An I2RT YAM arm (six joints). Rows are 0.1 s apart.
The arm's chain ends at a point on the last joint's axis. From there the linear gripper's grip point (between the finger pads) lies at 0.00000 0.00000 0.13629 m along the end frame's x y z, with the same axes.
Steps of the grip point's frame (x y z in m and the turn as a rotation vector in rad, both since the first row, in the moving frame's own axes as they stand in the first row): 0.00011 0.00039 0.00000 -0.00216 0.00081 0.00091; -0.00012 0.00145 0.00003 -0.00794 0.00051 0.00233; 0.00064 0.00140 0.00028 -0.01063 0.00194 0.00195; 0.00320 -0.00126 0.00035 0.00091 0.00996 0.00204; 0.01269 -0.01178 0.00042 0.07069 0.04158 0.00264; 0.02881 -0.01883 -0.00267 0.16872 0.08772 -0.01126; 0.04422 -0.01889 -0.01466 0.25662 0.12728 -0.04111
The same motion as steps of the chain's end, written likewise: 0.00000 0.00010 0.00000 -0.00216 0.00081 0.00091; -0.00019 0.00037 0.00003 -0.00794 0.00051 0.00233; 0.00038 -0.00005 0.00029 -0.01063 0.00194 0.00195; 0.00184 -0.00114 0.00036 0.00091 0.00996 0.00204; 0.00702 -0.00216 0.00088 0.07069 0.04158 0.00264; 0.01706 0.00409 -0.00021 0.16872 0.08772 -0.01126; 0.02783 0.01595 -0.00911 0.25662 0.12728 -0.04111
